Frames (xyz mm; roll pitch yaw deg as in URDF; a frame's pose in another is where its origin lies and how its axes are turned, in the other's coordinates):
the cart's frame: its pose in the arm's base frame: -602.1 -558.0 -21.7 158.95 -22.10 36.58
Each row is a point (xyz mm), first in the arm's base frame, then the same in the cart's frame.
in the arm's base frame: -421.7 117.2 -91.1
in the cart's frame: 480.9 -502.7 96.0
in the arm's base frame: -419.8 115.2 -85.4
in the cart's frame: 483.4 -498.3 92.2
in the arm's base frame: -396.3 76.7 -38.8
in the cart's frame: 497.1 -440.3 66.6
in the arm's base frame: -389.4 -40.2 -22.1
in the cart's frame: 444.0 -334.7 64.8
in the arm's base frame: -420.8 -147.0 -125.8
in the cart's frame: 322.7 -294.6 147.4
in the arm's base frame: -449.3 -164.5 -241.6
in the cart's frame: 248.2 -331.4 234.8
